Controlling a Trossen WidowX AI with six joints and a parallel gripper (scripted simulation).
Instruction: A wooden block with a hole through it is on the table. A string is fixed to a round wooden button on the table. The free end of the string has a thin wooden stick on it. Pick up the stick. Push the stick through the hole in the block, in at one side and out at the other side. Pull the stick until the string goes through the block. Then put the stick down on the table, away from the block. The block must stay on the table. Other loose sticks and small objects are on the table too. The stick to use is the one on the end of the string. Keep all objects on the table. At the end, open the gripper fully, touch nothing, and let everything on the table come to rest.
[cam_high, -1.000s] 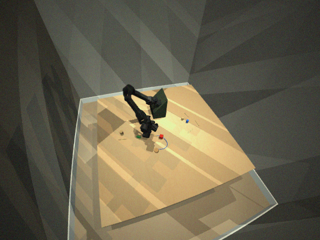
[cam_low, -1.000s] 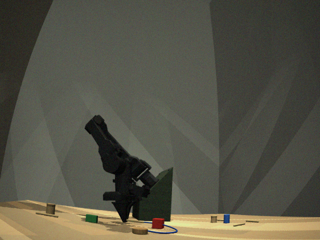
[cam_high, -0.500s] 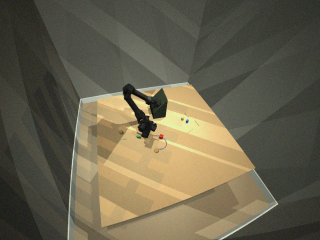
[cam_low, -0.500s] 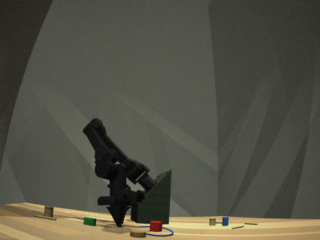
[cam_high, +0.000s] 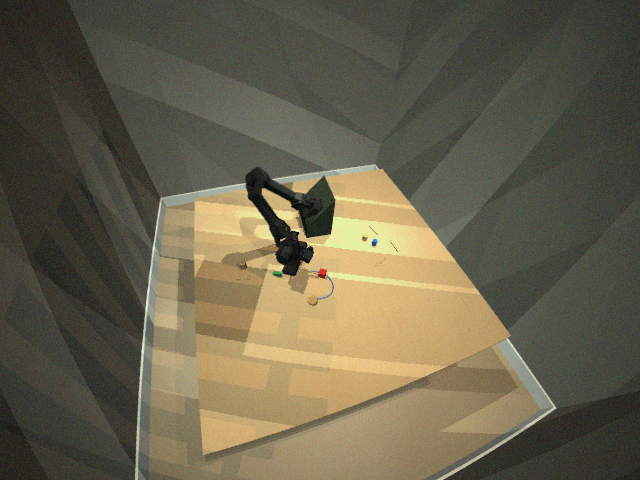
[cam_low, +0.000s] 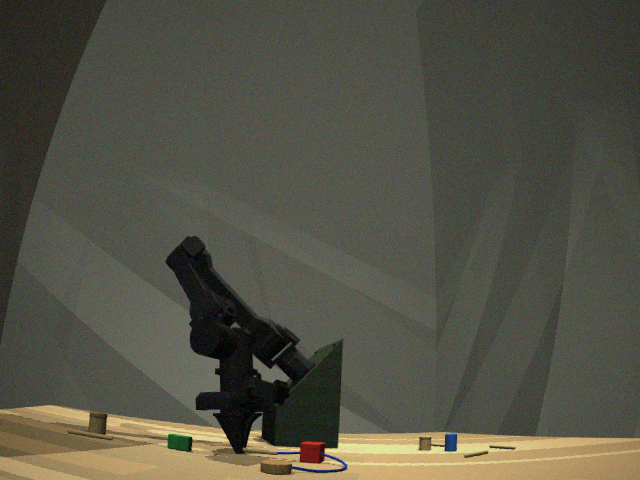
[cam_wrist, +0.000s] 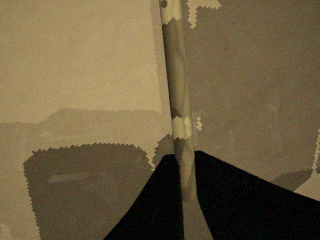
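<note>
The thin stick lies 2 cm ahead of my gripper tip, 4 cm to the left of it and 1 cm above it. From my gripper tip the other things lie so: green block: 3 cm ahead, 10 cm to the right, 1 cm above; red block: 5 cm ahead, 11 cm to the left, 2 cm above; round wooden button: 18 cm ahead, 5 cm to the left, 1 cm above.
</note>
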